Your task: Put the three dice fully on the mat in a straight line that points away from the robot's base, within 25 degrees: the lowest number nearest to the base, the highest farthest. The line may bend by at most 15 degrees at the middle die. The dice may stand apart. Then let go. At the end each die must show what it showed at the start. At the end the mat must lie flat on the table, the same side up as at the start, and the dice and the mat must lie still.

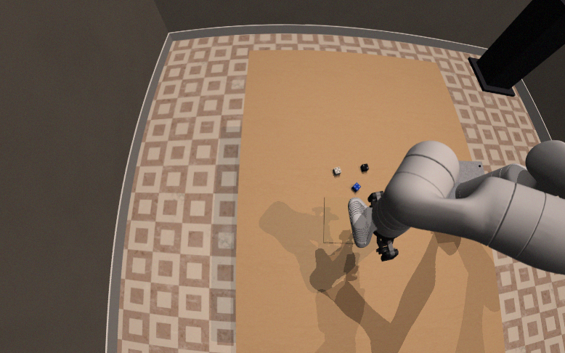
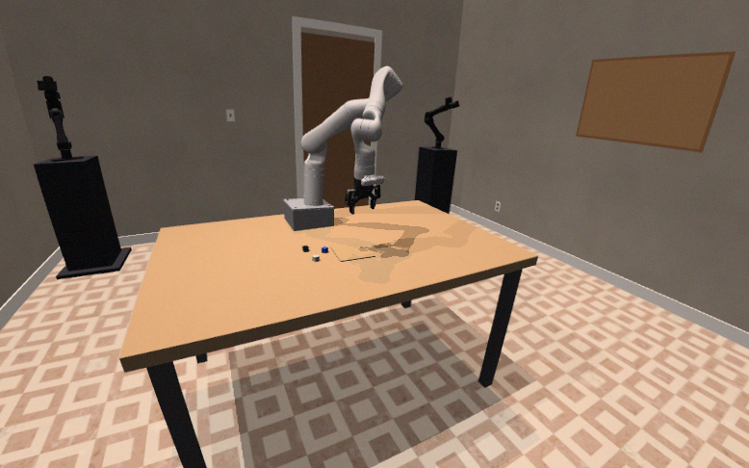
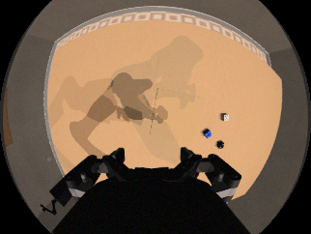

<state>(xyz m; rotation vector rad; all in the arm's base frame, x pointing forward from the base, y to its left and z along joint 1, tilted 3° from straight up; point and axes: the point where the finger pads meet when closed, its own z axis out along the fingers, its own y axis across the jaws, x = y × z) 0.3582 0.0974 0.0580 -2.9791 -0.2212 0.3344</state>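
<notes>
Now: the blue die 15 cm to the right of my hand and 15 cm below it. Round my hand: mat: 3 cm ahead, 5 cm to the right, 16 cm below; then black die: 4 cm behind, 22 cm to the right, 15 cm below; then white die: 6 cm ahead, 21 cm to the right, 15 cm below.
</notes>
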